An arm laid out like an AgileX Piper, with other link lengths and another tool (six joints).
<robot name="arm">
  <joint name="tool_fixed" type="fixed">
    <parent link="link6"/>
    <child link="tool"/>
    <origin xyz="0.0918 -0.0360 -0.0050" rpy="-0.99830 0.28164 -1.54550"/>
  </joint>
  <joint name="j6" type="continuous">
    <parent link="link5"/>
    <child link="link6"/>
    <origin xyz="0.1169 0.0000 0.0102"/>
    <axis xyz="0.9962 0 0.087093"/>
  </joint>
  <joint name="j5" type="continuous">
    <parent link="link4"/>
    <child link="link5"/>
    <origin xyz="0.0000 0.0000 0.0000"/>
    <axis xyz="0 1 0"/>
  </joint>
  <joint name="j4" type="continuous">
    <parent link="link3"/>
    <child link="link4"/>
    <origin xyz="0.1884 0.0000 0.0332"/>
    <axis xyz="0.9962 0 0.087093"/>
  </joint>
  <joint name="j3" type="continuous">
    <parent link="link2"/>
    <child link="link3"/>
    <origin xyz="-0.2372 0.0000 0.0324"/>
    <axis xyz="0 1 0"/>
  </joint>
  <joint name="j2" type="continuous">
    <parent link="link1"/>
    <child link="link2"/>
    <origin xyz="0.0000 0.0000 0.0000"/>
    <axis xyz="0 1 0"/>
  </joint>
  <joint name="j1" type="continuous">
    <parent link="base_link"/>
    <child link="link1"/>
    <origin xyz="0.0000 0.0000 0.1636"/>
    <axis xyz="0 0 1"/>
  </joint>
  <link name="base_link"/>
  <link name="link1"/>
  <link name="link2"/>
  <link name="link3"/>
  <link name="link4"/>
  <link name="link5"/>
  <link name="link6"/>
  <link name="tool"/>
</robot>
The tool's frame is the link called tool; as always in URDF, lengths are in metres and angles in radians. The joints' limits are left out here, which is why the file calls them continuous.
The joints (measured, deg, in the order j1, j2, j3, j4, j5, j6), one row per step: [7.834 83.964 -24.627 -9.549 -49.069 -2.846]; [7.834 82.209 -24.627 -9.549 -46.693 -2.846]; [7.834 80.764 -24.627 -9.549 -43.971 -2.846]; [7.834 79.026 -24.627 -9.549 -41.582 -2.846]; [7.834 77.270 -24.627 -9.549 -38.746 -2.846]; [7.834 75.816 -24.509 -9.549 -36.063 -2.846]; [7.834 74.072 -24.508 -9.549 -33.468 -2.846]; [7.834 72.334 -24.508 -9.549 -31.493 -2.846]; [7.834 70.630 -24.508 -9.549 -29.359 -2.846]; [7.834 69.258 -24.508 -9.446 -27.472 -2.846]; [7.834 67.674 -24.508 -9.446 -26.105 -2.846]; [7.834 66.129 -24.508 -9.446 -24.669 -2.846]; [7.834 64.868 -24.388 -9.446 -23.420 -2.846]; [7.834 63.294 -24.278 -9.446 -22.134 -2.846]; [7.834 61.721 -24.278 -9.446 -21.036 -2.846]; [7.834 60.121 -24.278 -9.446 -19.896 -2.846]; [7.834 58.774 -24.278 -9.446 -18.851 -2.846]
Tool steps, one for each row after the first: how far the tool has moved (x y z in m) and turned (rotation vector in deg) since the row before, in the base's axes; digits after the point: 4 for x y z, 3 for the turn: [-0.0031 -0.0015 0.0019 -0.394 0.539 -0.235]; [-0.0031 -0.0017 -0.0012 -0.521 1.179 -0.279]; [-0.0034 -0.0016 0.0016 -0.386 0.571 -0.253]; [-0.0038 -0.0019 0.0000 -0.491 0.983 -0.312]; [-0.0039 -0.0019 -0.0019 -0.501 1.253 -0.304]; [-0.0040 -0.0019 0.0007 -0.415 0.767 -0.302]; [-0.0036 -0.0015 0.0027 -0.253 0.177 -0.237]; [-0.0038 -0.0017 0.0019 -0.289 0.364 -0.263]; [-0.0033 -0.0017 0.0008 -0.189 0.468 -0.304]; [-0.0032 -0.0012 0.0037 -0.108 -0.253 -0.174]; [-0.0033 -0.0013 0.0032 -0.124 -0.147 -0.187]; [-0.0031 -0.0011 0.0015 -0.132 0.074 -0.166]; [-0.0036 -0.0012 0.0029 -0.093 -0.210 -0.173]; [-0.0032 -0.0011 0.0042 -0.031 -0.499 -0.151]; [-0.0034 -0.0011 0.0041 -0.032 -0.484 -0.159]; [-0.0030 -0.0010 0.0031 -0.042 -0.325 -0.148]
